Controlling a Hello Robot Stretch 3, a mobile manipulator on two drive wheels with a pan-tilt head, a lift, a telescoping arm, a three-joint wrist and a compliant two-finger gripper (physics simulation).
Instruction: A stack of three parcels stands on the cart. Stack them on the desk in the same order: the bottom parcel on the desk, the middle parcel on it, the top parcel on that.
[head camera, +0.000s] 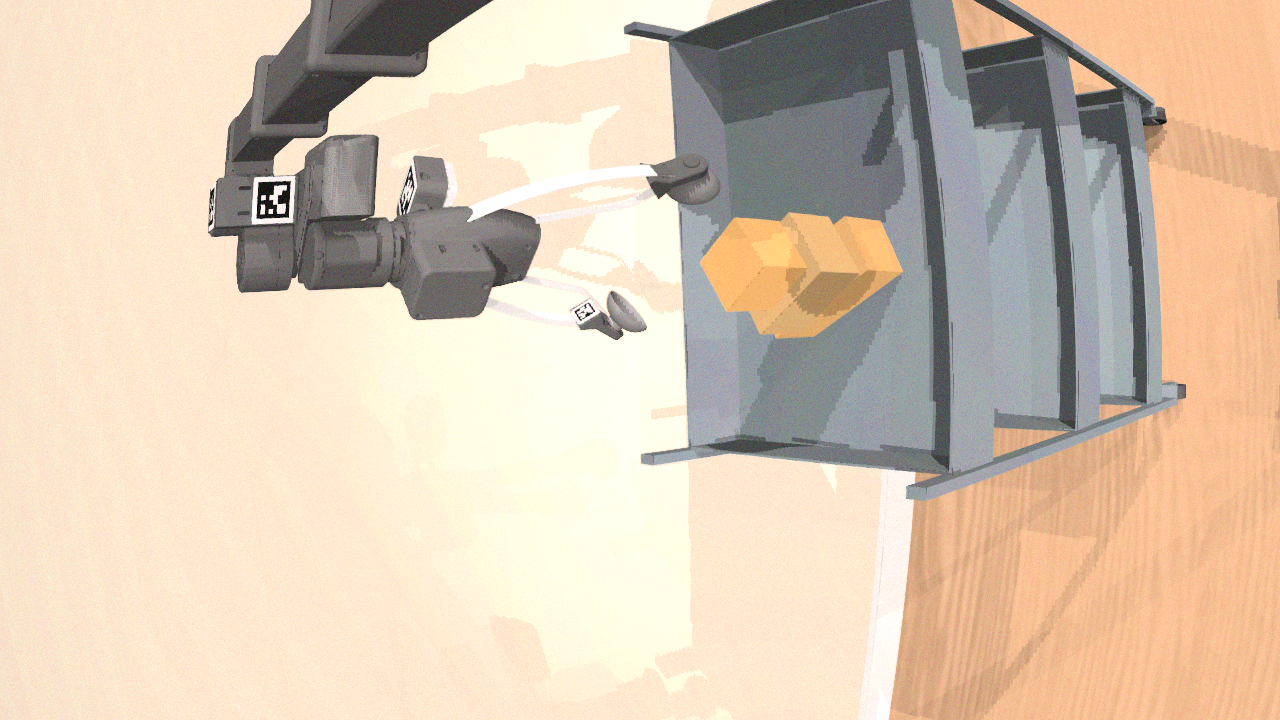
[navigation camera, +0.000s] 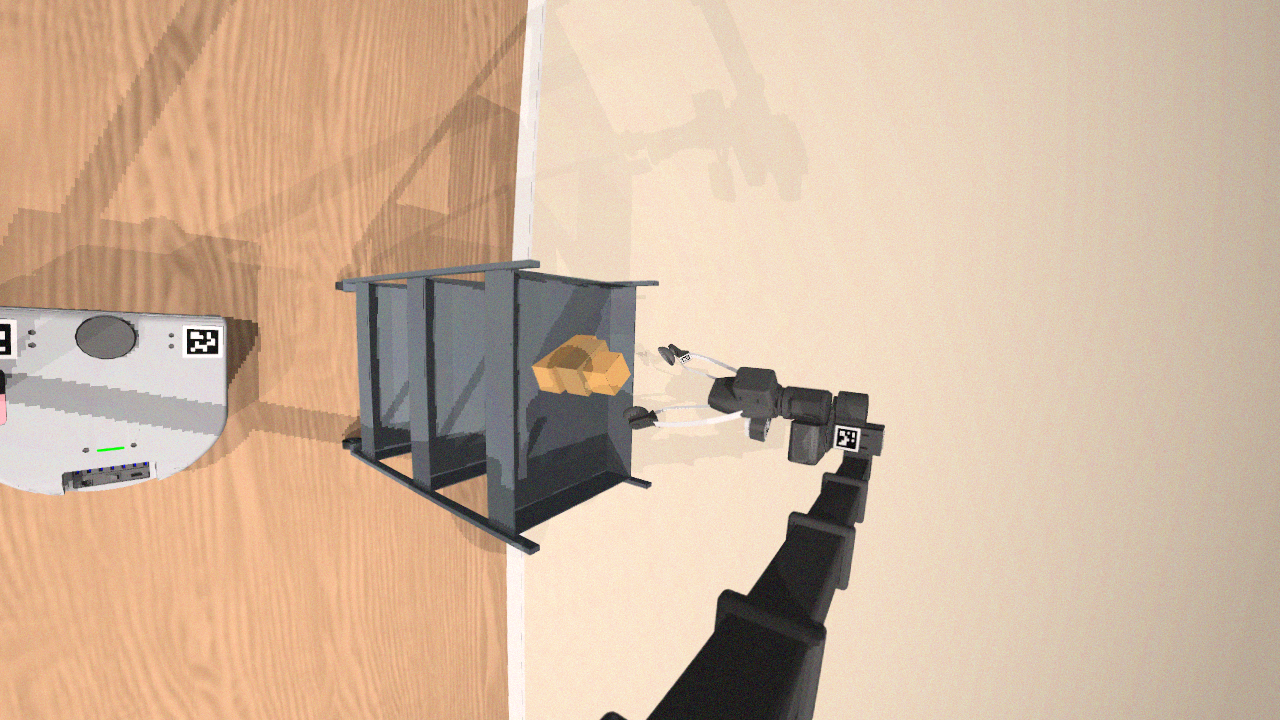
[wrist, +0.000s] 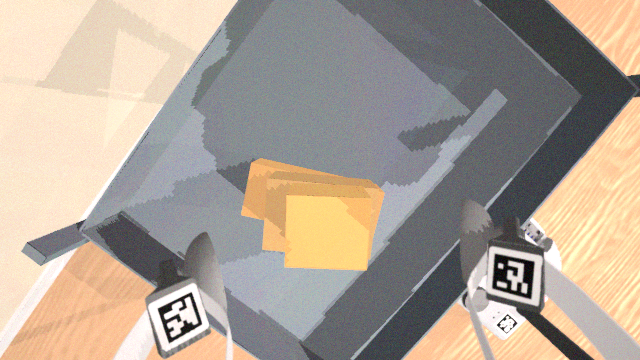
My gripper shows in the head camera view, in the navigation camera view and in the wrist view (337, 244). A parcel shows in the head camera view, in the navigation camera view and in the wrist view (327, 226). A parcel shows in the head camera view (866, 240), in the navigation camera view (548, 378) and in the wrist view (254, 203). A parcel shows in the head camera view (830, 269), in the navigation camera view (570, 369) and in the wrist view (279, 182). The same spot on the parcel: (head camera: 753, 264) is (navigation camera: 608, 374). One and the same spot on my gripper: (navigation camera: 638, 417) is (head camera: 689, 181).
